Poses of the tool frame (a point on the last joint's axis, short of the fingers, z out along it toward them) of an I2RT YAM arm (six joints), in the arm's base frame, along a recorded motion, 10 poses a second.
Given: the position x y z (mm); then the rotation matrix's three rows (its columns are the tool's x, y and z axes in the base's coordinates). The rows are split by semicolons.
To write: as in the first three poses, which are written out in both.
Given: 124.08 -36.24 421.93; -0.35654 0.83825 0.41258; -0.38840 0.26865 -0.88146; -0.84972 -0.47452 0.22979
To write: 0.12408 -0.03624 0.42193; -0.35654 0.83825 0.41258; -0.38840 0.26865 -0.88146; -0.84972 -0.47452 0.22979
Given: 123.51 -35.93 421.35; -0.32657 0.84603 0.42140; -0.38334 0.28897 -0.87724; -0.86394 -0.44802 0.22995
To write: 0.12351 -0.03593 0.42135; -0.32657 0.84603 0.42140; -0.38334 0.28897 -0.87724; -0.86394 -0.44802 0.22995
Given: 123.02 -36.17 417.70; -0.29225 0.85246 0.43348; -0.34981 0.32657 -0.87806; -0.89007 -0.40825 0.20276
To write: 0.12302 -0.03617 0.41770; -0.29225 0.85246 0.43348; -0.34981 0.32657 -0.87806; -0.89007 -0.40825 0.20276
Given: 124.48 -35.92 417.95; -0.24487 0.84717 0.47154; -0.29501 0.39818 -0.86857; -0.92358 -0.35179 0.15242
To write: 0.12448 -0.03592 0.41795; -0.24487 0.84717 0.47154; -0.29501 0.39818 -0.86857; -0.92358 -0.35179 0.15242
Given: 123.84 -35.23 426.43; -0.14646 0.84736 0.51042; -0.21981 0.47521 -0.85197; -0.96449 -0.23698 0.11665
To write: 0.12384 -0.03523 0.42643; -0.14646 0.84736 0.51042; -0.21981 0.47521 -0.85197; -0.96449 -0.23698 0.11665
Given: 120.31 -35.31 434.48; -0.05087 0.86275 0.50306; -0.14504 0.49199 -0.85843; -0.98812 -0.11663 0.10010
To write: 0.12031 -0.03531 0.43448; -0.05087 0.86275 0.50306; -0.14504 0.49199 -0.85843; -0.98812 -0.11663 0.10010
